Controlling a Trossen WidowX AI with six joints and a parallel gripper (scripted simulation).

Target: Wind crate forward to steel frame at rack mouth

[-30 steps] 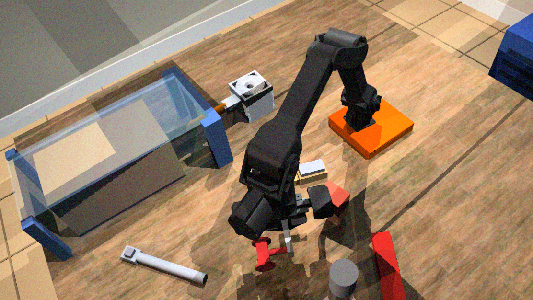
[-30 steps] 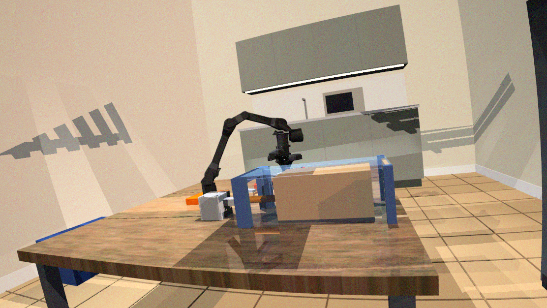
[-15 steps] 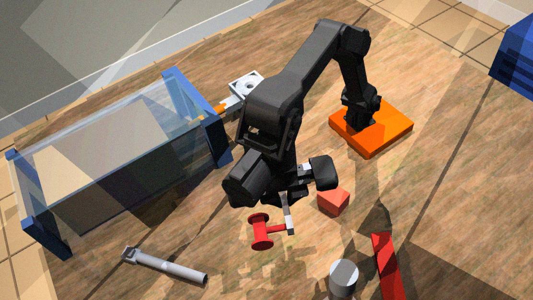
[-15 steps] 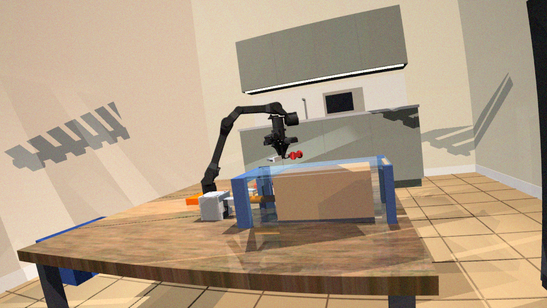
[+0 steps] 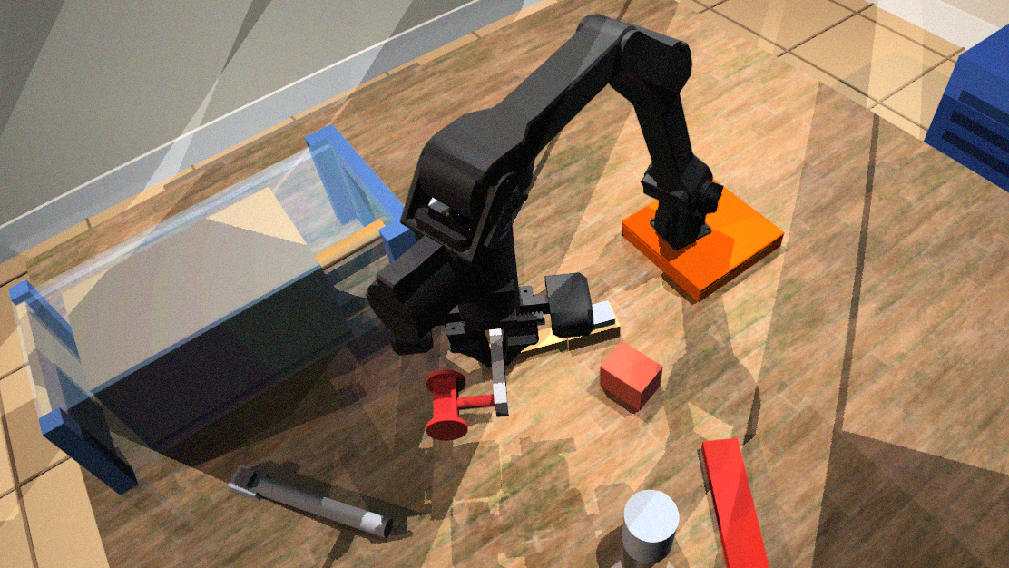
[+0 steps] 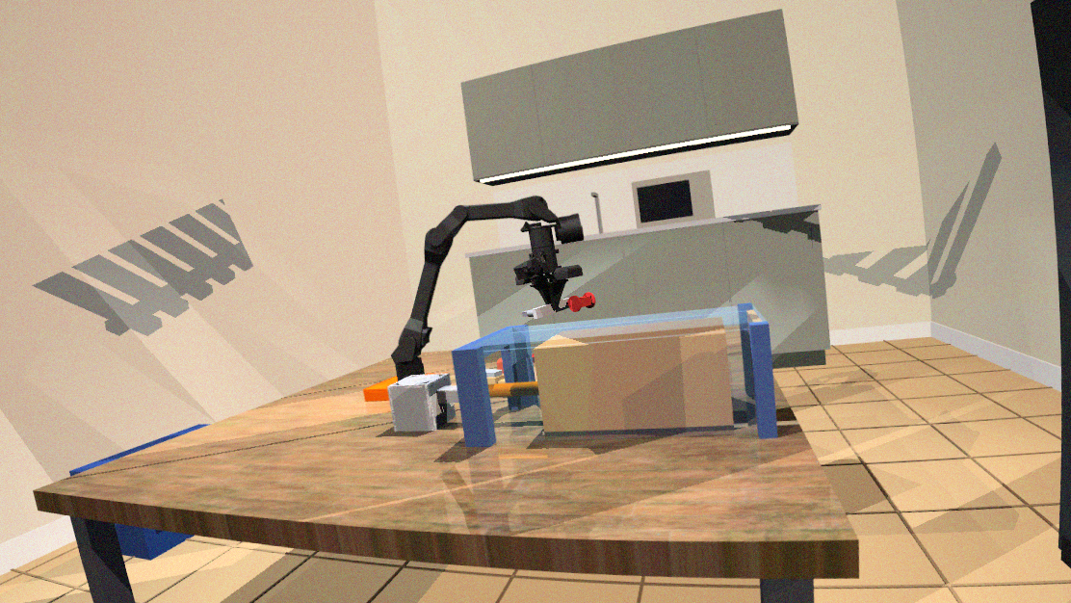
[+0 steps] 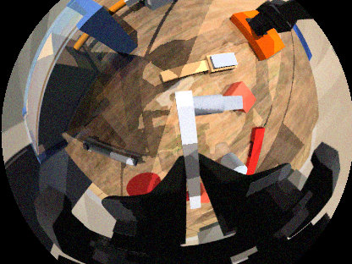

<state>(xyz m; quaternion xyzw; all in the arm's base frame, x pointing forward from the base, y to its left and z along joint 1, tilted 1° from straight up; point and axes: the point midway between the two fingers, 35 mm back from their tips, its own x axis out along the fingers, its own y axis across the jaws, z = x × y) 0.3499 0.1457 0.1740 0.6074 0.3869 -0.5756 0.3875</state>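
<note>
The red knob is 50 mm ahead of my gripper tip, 30 mm to the left of it and 10 mm above it. The rest, counted from my gripper tip: winch handle: 10 mm to the left, 10 mm ahead, 10 mm above; then wooden brush: 150 mm below, 110 mm behind, 90 mm to the right; then red bar: 240 mm to the left, 160 mm below, 150 mm behind.
</note>
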